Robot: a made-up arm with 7 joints. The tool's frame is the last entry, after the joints. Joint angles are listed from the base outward. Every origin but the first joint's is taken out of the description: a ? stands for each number. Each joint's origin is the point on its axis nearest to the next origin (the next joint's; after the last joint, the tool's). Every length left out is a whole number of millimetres.
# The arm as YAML. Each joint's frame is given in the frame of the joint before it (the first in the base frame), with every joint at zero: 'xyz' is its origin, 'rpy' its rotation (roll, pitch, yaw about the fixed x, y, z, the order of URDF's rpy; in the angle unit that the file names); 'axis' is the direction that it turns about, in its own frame. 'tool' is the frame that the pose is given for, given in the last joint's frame.
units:
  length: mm
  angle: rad
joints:
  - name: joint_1
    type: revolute
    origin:
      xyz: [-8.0, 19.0, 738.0]
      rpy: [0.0, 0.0, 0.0]
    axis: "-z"
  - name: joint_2
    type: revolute
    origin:
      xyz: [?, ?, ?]
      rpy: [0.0, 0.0, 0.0]
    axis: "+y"
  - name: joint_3
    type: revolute
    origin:
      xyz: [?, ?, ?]
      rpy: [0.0, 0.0, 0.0]
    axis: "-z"
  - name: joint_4
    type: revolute
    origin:
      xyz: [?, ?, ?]
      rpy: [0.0, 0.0, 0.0]
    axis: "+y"
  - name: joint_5
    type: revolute
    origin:
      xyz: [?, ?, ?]
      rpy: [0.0, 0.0, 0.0]
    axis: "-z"
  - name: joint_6
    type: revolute
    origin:
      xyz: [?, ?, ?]
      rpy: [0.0, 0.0, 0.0]
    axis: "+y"
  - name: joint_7
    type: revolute
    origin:
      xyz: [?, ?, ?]
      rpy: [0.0, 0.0, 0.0]
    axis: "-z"
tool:
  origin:
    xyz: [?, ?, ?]
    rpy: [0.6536, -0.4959, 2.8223]
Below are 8 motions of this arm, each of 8 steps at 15 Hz.
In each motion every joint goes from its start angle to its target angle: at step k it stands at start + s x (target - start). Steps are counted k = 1, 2, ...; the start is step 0. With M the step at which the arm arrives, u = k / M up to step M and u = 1 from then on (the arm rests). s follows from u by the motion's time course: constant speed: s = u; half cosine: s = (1 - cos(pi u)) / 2; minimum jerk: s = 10 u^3 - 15 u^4 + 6 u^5.
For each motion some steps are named. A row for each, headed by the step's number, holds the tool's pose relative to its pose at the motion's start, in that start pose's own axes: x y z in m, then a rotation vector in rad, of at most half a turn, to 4 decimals.
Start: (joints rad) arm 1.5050 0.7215 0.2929 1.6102 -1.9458 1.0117 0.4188
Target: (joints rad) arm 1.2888 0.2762 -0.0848 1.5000 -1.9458 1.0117 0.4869
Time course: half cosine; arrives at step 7
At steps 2, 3, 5, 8:
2: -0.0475 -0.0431 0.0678 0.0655 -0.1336 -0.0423
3: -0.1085 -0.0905 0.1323 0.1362 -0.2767 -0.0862
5: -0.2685 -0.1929 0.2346 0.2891 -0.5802 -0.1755
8: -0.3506 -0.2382 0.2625 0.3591 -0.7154 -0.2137

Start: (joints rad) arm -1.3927 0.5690 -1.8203 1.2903 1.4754 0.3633 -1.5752
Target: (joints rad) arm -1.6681 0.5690 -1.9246 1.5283 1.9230 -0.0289 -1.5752
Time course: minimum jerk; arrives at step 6
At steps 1, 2, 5, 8:
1: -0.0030 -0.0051 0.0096 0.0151 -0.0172 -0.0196
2: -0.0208 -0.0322 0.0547 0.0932 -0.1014 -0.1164
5: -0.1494 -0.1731 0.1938 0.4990 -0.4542 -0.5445
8: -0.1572 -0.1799 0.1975 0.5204 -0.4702 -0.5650

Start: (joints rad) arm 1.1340 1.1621 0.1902 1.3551 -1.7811 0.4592 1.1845
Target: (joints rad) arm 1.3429 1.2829 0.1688 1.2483 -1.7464 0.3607 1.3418
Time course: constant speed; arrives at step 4
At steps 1, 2, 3, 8:
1: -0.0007 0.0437 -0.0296 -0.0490 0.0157 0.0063
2: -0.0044 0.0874 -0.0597 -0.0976 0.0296 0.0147
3: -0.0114 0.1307 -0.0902 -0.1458 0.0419 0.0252
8: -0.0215 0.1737 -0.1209 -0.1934 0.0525 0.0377

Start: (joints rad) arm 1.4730 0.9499 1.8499 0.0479 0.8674 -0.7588 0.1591
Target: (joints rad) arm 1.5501 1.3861 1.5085 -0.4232 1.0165 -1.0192 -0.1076
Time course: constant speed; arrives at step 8
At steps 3, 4, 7, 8:
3: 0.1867 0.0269 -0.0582 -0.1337 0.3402 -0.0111
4: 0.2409 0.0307 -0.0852 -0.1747 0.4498 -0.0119
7: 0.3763 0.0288 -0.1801 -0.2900 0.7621 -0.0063
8: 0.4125 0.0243 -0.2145 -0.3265 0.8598 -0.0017

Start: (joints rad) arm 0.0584 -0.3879 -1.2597 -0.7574 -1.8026 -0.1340 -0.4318
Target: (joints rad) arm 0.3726 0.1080 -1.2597 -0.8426 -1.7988 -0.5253 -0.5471
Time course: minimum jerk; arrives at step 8
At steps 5, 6, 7, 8:
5: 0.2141 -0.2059 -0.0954 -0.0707 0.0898 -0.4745
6: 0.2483 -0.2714 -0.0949 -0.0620 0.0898 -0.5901
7: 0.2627 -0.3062 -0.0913 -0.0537 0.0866 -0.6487
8: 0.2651 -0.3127 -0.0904 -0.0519 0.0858 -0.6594

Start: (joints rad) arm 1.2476 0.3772 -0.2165 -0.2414 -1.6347 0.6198 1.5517
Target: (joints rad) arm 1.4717 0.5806 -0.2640 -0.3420 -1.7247 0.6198 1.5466
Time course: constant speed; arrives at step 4
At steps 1, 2, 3, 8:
1: -0.0441 0.0072 -0.0117 -0.0157 -0.0274 0.0203
2: -0.0877 0.0140 -0.0287 -0.0343 -0.0543 0.0405
3: -0.1303 0.0202 -0.0510 -0.0558 -0.0806 0.0602
8: -0.1714 0.0256 -0.0783 -0.0802 -0.1063 0.0793

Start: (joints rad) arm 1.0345 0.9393 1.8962 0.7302 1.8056 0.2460 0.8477
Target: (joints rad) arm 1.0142 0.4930 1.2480 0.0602 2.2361 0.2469 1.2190
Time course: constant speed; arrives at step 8
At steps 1, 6, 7, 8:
1: -0.0149 -0.0099 0.0347 -0.0057 -0.0332 0.0490
6: -0.0999 -0.1796 0.2398 0.1813 -0.2879 0.2348
7: -0.1123 -0.2397 0.2797 0.2597 -0.3452 0.2474
8: -0.1210 -0.3081 0.3159 0.3501 -0.4000 0.2488

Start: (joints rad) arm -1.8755 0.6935 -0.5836 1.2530 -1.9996 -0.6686 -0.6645
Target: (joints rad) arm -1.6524 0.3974 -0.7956 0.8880 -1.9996 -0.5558 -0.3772
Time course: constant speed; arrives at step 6
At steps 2, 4, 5, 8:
2: -0.0877 -0.0985 0.0085 0.1096 -0.1787 0.0814
4: -0.1754 -0.2058 -0.0072 0.2323 -0.3640 0.1358
5: -0.2185 -0.2607 -0.0249 0.2978 -0.4579 0.1533
8: -0.2607 -0.3152 -0.0492 0.3658 -0.5521 0.1645

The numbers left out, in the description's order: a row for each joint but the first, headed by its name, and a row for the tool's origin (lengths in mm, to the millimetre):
joint_2: 27.0 -27.0 0.0
joint_3: 5.0 0.0 640.0
joint_4: 4.0 -53.0 0.0
joint_5: -27.0 0.0 254.0
joint_6: -21.0 -27.0 0.0
joint_7: -23.0 0.0 205.0
tool: -2.0 22.0 0.0

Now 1 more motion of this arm.
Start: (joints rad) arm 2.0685 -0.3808 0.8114 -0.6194 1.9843 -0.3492 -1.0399
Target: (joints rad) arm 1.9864 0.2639 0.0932 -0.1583 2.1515 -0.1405 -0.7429
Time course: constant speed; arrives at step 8
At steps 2, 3, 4, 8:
2: 0.0196 -0.1475 0.0817 0.2047 -0.0091 0.1103
3: 0.0367 -0.2329 0.1117 0.3164 -0.0141 0.1531
4: 0.0587 -0.3244 0.1321 0.4333 -0.0180 0.1874
8: 0.1911 -0.7145 0.0952 0.9332 -0.0042 0.2438

